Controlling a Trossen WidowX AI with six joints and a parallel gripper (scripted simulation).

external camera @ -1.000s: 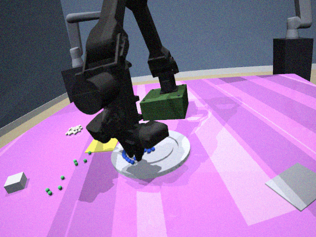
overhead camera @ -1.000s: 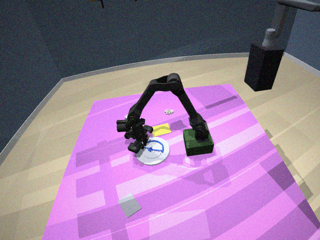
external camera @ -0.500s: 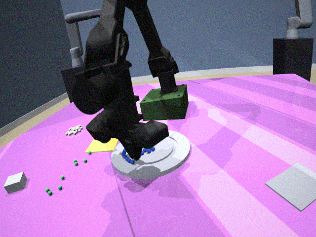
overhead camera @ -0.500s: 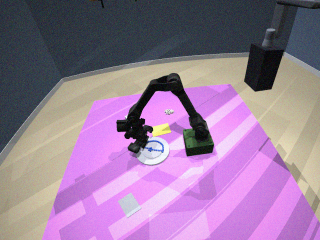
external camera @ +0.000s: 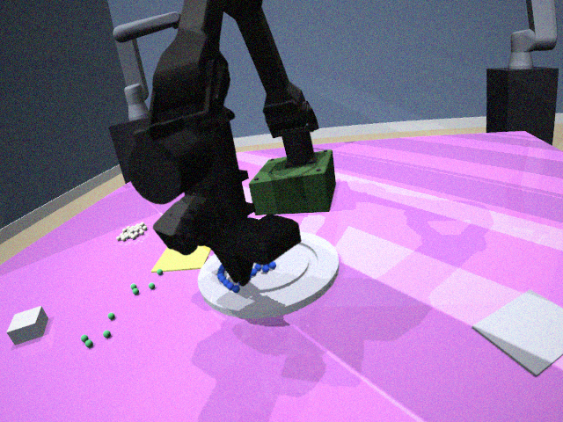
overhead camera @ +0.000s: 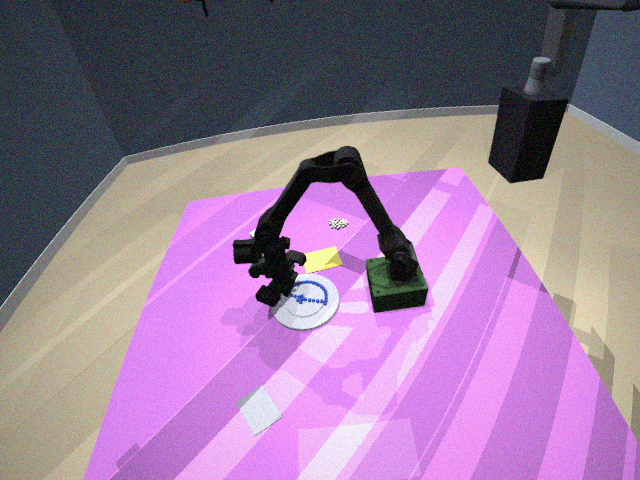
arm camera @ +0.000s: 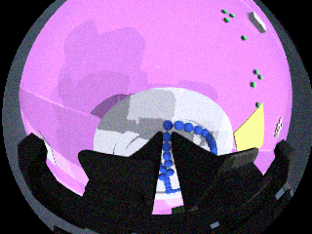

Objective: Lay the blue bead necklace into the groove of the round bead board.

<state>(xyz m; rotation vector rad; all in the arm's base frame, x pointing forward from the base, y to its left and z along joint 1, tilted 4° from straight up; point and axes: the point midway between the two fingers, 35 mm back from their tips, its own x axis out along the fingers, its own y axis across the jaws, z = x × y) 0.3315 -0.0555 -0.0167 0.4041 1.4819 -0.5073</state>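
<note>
Now: gripper tip 5 cm past the round white bead board, 2 cm to the right of it and 1 cm above it. Also, from my gripper tip: yellow sheet: 12 cm behind, 13 cm to the right, 1 cm below; then grey tile: 9 cm ahead, 33 cm to the left, 1 cm below; then cube: 10 cm ahead, 30 cm to the right.
</note>
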